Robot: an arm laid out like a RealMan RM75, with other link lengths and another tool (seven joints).
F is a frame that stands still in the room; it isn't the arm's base.
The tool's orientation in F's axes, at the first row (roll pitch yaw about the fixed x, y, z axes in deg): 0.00, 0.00, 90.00
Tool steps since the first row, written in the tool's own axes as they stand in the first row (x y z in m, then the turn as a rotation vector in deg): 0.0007, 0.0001, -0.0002, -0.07, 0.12, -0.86; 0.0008, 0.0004, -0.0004, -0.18, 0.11, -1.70; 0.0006, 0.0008, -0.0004, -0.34, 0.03, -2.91; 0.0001, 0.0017, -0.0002, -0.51, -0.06, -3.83; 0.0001, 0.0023, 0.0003, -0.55, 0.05, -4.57; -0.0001, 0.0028, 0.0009, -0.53, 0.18, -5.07; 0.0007, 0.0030, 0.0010, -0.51, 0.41, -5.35; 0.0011, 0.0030, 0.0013, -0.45, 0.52, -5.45; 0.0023, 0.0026, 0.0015, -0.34, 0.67, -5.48; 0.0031, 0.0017, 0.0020, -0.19, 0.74, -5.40
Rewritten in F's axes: -0.0001, 0.0007, -0.0002, -0.12, -0.07, -0.86; -0.0004, 0.0008, -0.0004, -0.11, -0.18, -1.70; -0.0008, 0.0006, -0.0004, -0.03, -0.34, -2.91; -0.0017, 0.0001, -0.0002, 0.06, -0.51, -3.83; -0.0023, 0.0001, 0.0003, -0.05, -0.55, -4.57; -0.0028, -0.0001, 0.0009, -0.18, -0.53, -5.07; -0.0030, 0.0007, 0.0010, -0.41, -0.51, -5.35; -0.0030, 0.0011, 0.0013, -0.52, -0.45, -5.45; -0.0026, 0.0023, 0.0015, -0.67, -0.34, -5.48; -0.0017, 0.0031, 0.0020, -0.74, -0.19, -5.40
